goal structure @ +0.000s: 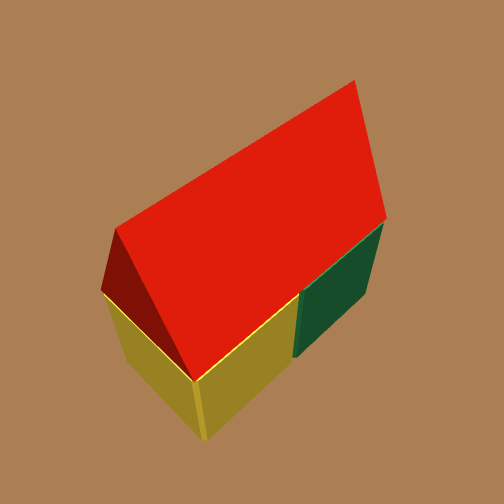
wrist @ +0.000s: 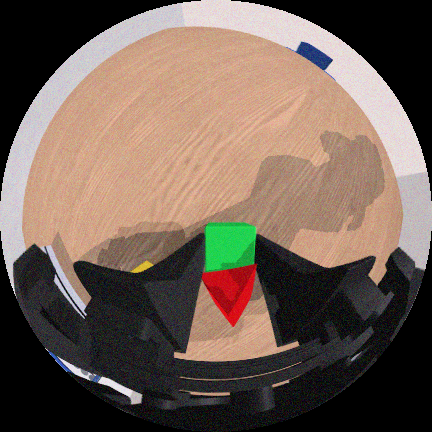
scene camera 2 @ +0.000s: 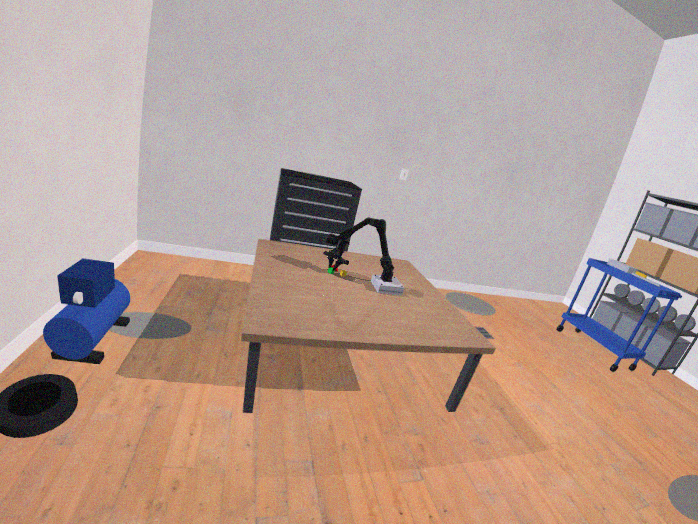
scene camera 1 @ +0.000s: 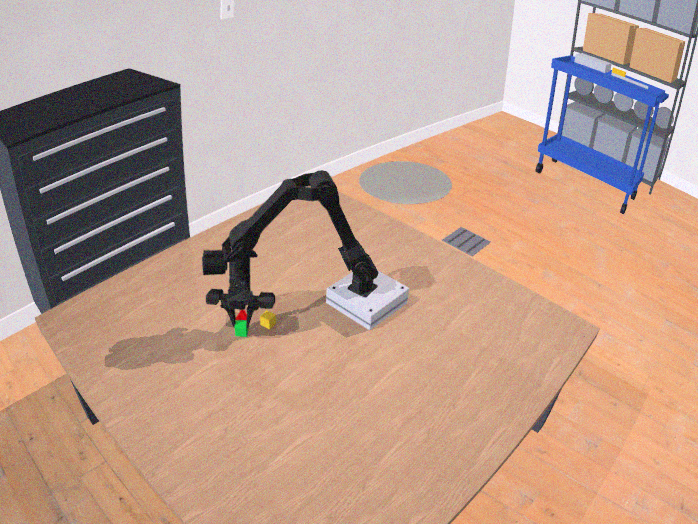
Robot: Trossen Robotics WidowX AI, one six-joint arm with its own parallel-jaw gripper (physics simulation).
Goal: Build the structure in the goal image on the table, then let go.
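Places are measured from the arm's base along level axes (x ahead, y left, z up), in metres.
Where they show: gripper, fingertip midpoint: [wrist: 228,239] [scene camera 2: 330,269] [scene camera 1: 241,327]; arm's base at its link origin: [scene camera 2: 386,279] [scene camera 1: 362,287].
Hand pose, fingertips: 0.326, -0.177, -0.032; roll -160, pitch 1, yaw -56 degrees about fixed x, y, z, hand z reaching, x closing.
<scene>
Things, the pixels of their top centre, and the offset from my fingertips, as dx, dy, dz. Level surfaces: height alone.
- green cube at its top centre: [wrist: 230,251] [scene camera 1: 241,323] [scene camera 2: 331,268] -0.005, -0.004, +0.010
- red pointed block at its top centre: [wrist: 244,327] [scene camera 1: 239,306] -0.033, -0.032, +0.039
- yellow cube at its top centre: [wrist: 139,296] [scene camera 1: 267,315] [scene camera 2: 343,271] -0.081, +0.030, +0.009
- wooden table at its surface level: dz -0.023
A green cube [scene camera 1: 241,328] [scene camera 2: 330,270] [wrist: 230,247] is at the table's far left part. A red pointed block [scene camera 1: 241,315] [wrist: 230,290] sits on top of it, point up; in the wrist view it overlaps the cube's near edge. My gripper [scene camera 1: 241,324] [wrist: 228,239] points down and is shut on the green cube, with a fingertip against each side and the red block between the fingers. Whether the cube's underside touches the table cannot be told. A yellow cube [scene camera 1: 267,319] [scene camera 2: 342,272] [wrist: 144,267] stands apart, on the arm-base side; a finger hides most of it in the wrist view.
The wooden table [scene camera 1: 360,423] [scene camera 2: 315,315] carries the arm's white base [scene camera 1: 369,309] [scene camera 2: 387,285], to the right of the blocks. A dark drawer cabinet [scene camera 1: 112,186] [scene camera 2: 315,205] stands behind the table. A blue cart [scene camera 1: 592,163] stands on the floor at the right.
</scene>
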